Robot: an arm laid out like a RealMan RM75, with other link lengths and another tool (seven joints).
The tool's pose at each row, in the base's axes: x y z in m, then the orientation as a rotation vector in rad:
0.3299, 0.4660, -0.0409, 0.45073, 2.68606, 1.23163
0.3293, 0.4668, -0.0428, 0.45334, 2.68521, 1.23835
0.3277, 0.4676, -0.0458, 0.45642, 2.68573, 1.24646
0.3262, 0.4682, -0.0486, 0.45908, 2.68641, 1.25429
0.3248, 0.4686, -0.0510, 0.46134, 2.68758, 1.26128
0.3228, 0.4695, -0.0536, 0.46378, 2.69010, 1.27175
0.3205, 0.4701, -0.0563, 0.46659, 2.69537, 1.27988
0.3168, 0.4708, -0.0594, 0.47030, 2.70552, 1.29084
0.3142, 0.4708, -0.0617, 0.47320, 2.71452, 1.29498
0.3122, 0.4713, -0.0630, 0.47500, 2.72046, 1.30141
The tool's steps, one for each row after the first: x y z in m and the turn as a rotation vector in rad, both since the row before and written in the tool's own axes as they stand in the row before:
0.0009, -0.0011, 0.0017, -0.00377, 0.00197, 0.00293
0.0018, -0.0021, 0.0021, -0.00392, 0.00366, 0.00388
0.0016, -0.0021, 0.0019, -0.00372, 0.00374, 0.00359
0.0015, -0.0019, 0.0015, -0.00309, 0.00383, 0.00327
0.0022, -0.0019, 0.0018, -0.00435, 0.00651, 0.00448
0.0023, -0.0022, 0.0016, -0.00194, 0.00760, 0.00494
0.0037, -0.0028, 0.0016, -0.00133, 0.01272, 0.00739
0.0024, -0.0024, 0.0009, 0.00172, 0.00873, 0.00513
0.0020, -0.0012, 0.0008, -0.00079, 0.00752, 0.00407

